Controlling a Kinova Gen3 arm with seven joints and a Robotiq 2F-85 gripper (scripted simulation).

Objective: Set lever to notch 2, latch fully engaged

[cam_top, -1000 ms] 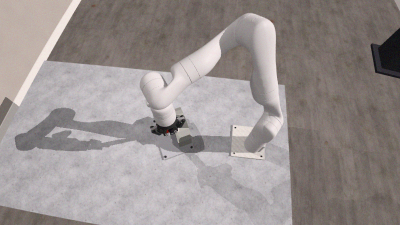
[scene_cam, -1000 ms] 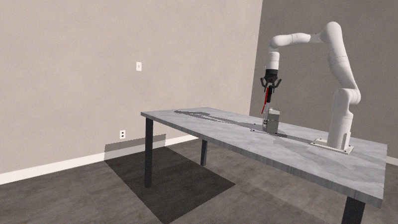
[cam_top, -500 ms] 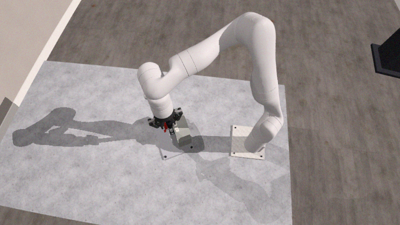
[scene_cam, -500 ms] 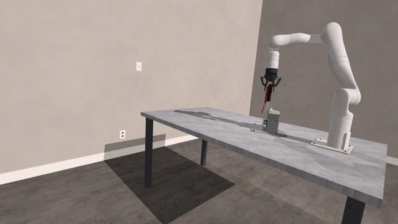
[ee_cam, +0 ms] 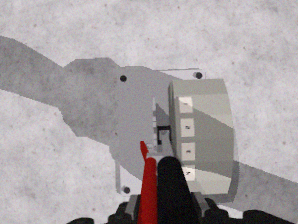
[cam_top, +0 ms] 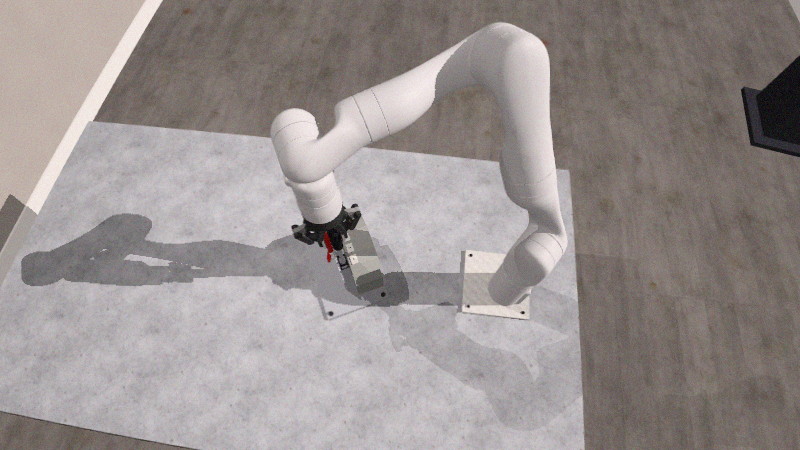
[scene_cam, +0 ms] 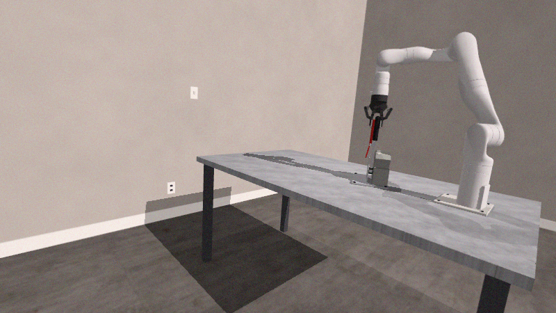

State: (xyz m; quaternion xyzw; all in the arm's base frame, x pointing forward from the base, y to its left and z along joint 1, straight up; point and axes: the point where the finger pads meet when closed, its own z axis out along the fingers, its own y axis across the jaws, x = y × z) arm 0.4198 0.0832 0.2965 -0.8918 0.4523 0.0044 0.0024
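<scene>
The red bar lies 110 mm below my hand, 20 mm ahead of it and 10 mm to the right of it.
</scene>
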